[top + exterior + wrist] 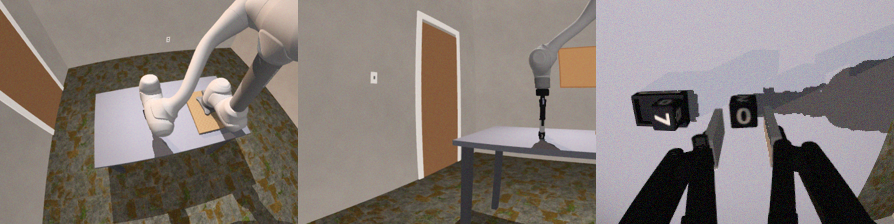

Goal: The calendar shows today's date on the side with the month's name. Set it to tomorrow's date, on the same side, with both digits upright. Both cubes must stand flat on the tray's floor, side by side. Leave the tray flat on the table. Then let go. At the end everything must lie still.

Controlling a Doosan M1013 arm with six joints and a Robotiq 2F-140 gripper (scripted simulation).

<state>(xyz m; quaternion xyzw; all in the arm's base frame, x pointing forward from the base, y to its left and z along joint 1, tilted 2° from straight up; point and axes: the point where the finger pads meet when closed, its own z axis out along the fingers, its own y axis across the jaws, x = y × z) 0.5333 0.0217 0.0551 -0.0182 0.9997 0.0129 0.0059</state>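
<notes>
My hand is 60 mm above the dark cube.
</notes>
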